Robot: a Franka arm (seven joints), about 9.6 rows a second.
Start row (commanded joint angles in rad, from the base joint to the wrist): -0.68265 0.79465 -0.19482 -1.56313 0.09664 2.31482 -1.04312
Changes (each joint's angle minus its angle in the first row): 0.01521 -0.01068 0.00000 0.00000 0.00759 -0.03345 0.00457; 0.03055 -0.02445 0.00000 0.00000 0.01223 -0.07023 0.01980; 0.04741 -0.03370 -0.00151 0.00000 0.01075 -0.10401 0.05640; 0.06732 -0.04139 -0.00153 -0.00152 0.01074 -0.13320 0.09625; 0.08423 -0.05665 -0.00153 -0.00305 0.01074 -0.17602 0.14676; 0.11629 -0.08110 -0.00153 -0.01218 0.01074 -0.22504 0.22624; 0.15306 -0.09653 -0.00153 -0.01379 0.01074 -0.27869 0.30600; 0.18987 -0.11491 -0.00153 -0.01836 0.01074 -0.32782 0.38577; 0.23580 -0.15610 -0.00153 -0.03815 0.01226 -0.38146 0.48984; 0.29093 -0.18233 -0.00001 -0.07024 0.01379 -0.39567 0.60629
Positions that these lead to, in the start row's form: -0.66744 0.78397 -0.19482 -1.56313 0.10423 2.28137 -1.03855; -0.65210 0.77020 -0.19482 -1.56313 0.10887 2.24459 -1.02332; -0.63524 0.76095 -0.19633 -1.56313 0.10739 2.21081 -0.98672; -0.61533 0.75326 -0.19635 -1.56465 0.10738 2.18162 -0.94687; -0.59842 0.73800 -0.19635 -1.56618 0.10738 2.13880 -0.89636; -0.56636 0.71355 -0.19635 -1.57531 0.10738 2.08978 -0.81688; -0.52959 0.69812 -0.19635 -1.57692 0.10738 2.03613 -0.73712; -0.49278 0.67974 -0.19635 -1.58149 0.10738 1.98700 -0.65735; -0.44685 0.63855 -0.19635 -1.60128 0.10890 1.93336 -0.55328; -0.39172 0.61232 -0.19483 -1.63337 0.11043 1.91915 -0.43683
